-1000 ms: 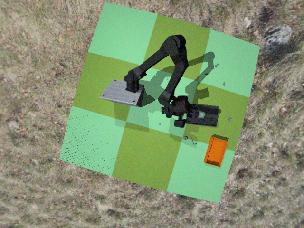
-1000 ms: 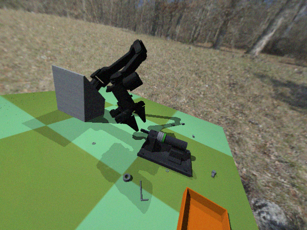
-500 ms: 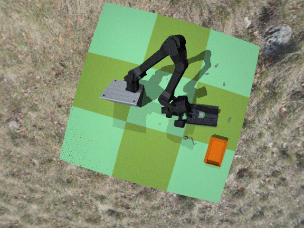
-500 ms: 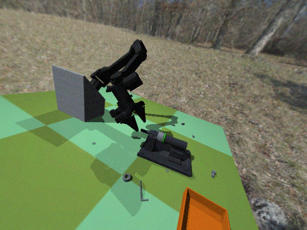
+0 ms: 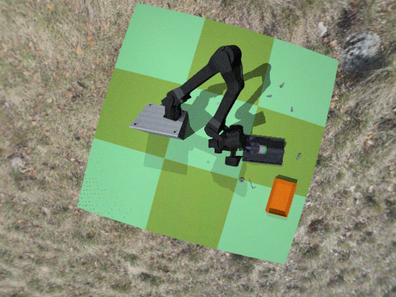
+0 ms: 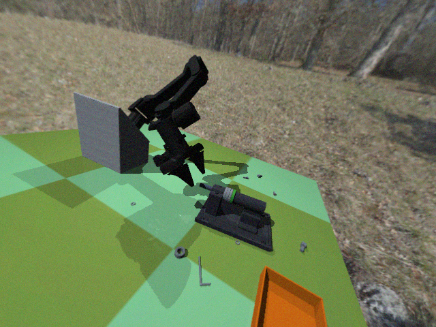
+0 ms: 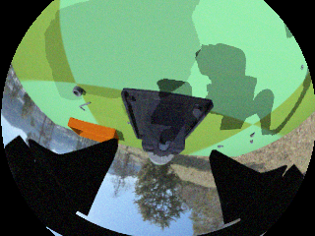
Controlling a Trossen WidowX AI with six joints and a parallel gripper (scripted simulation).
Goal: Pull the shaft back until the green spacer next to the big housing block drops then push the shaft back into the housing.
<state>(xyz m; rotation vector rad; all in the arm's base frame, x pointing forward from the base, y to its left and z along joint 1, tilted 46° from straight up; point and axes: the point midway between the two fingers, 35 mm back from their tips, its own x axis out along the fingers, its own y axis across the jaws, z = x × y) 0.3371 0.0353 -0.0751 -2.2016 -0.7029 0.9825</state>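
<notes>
My gripper tip is now 80 mm short of the grey shaft, 20 mm to the right of it and 20 mm above it. Also, from my gripper tip: orange tray 330 mm ahead, 190 mm to the right, 90 mm below; then light grey spacer 100 mm ahead, 20 mm to the left, 20 mm below; then green spacer 120 mm ahead, 30 mm to the left, 20 mm below.
</notes>
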